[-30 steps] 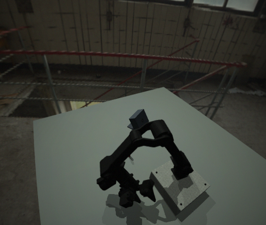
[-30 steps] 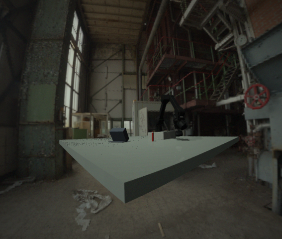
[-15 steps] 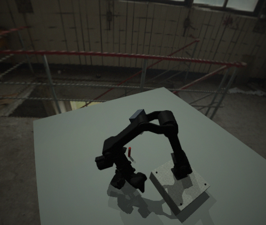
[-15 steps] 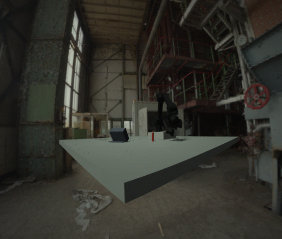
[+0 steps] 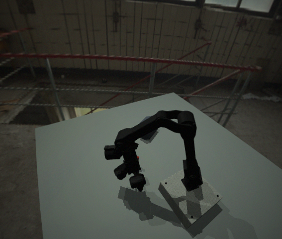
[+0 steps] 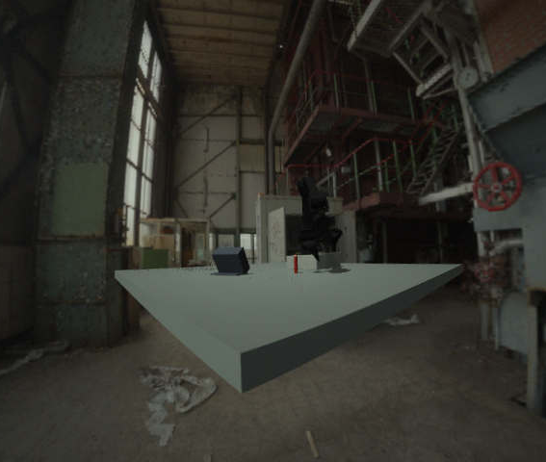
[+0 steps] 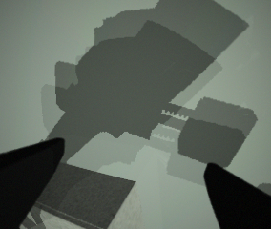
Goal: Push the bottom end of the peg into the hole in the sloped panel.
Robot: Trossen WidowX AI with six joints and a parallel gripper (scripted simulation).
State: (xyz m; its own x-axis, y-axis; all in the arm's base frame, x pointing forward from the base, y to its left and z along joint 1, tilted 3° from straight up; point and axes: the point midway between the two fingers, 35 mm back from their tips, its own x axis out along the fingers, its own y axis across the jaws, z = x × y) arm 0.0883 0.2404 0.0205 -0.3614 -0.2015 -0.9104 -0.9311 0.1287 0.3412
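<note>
Right now my gripper tip is 14 cm short of the red peg, 4 cm to the left of it and 1 cm above it. Round my gripper tip: panel: 37 cm ahead, 19 cm to the right, 1 cm below.
</note>
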